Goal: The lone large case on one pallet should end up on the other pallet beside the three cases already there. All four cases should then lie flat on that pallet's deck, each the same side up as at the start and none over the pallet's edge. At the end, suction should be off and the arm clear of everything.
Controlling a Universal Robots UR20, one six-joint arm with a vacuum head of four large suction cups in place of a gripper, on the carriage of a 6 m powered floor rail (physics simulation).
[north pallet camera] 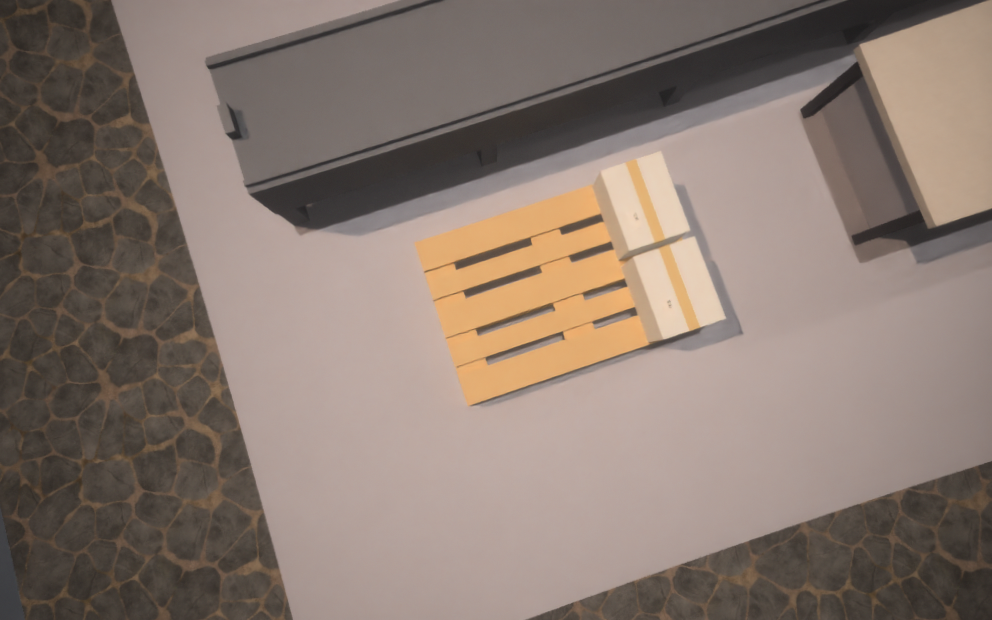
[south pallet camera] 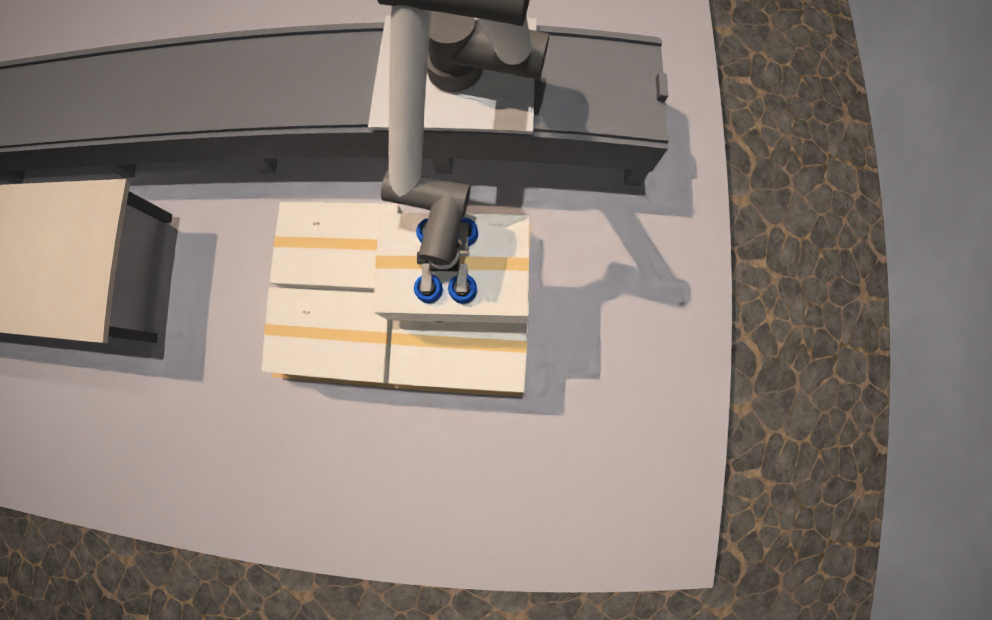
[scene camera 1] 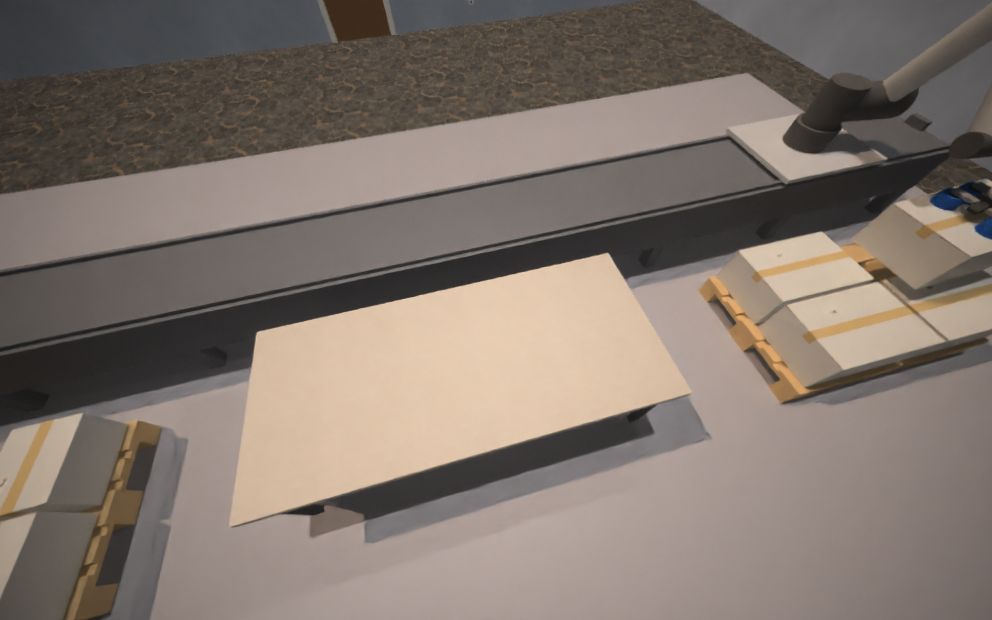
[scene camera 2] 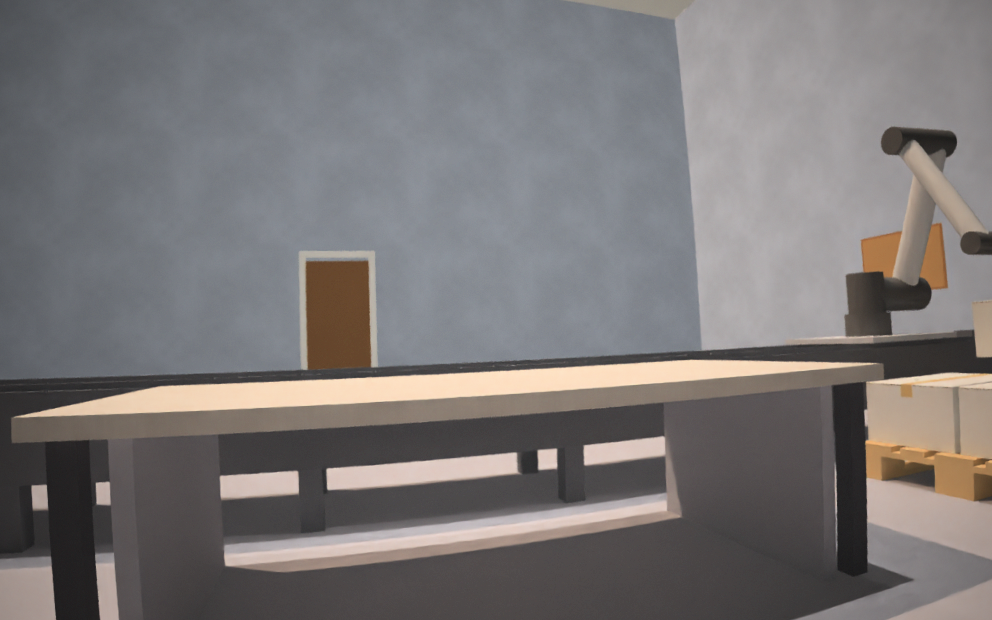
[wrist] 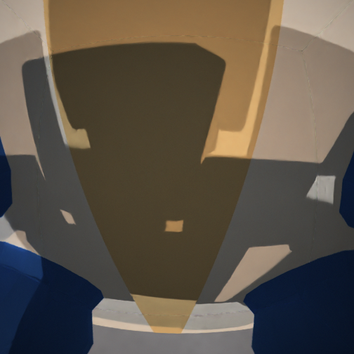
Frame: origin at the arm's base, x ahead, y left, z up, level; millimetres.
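Seen in the pictures: end effector, tool point: (scene camera 1: pixel 970 217); arm's base, origin of the base link: (south pallet camera: pixel 454 68) (scene camera 1: pixel 803 142) (scene camera 2: pixel 868 336).
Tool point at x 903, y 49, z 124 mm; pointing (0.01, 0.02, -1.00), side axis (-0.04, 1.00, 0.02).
Note:
Offsets run from my tool point to a thing's top centre. "*": to the spot under its first point. Level surfaces: height alone.
My suction head (scene camera 1: pixel 976 206) (south pallet camera: pixel 445 261) is on the top of the large case @[18 mm left, 6 mm ahead, 29 mm up] (scene camera 1: pixel 923 254) (scene camera 2: pixel 983 329) (south pallet camera: pixel 497 288) (wrist: pixel 150 100) and holds it level in the air. The case hangs over the rail-side right quarter of the south pallet @[* 877 mm right, 95 mm ahead, 584 mm down] (scene camera 1: pixel 747 334) (scene camera 2: pixel 965 475), higher than the cases there. Three cases lie flat on that pallet: one at the rail-side left (scene camera 1: pixel 797 252) (south pallet camera: pixel 321 263), one at the front left (scene camera 1: pixel 863 314) (south pallet camera: pixel 321 358) and one at the front right (scene camera 1: pixel 965 321) (south pallet camera: pixel 453 369). In the south pallet camera the held case hides the deck beneath it.
A table @[164 mm down] (scene camera 1: pixel 453 380) (scene camera 2: pixel 475 387) (north pallet camera: pixel 936 109) (south pallet camera: pixel 58 255) stands between the pallets. The north pallet (north pallet camera: pixel 512 296) carries two smaller cases (north pallet camera: pixel 643 204) (north pallet camera: pixel 680 292) at one end. The rail (scene camera 1: pixel 438 219) (south pallet camera: pixel 219 95) runs behind, with the carriage (scene camera 1: pixel 760 146) behind the south pallet.

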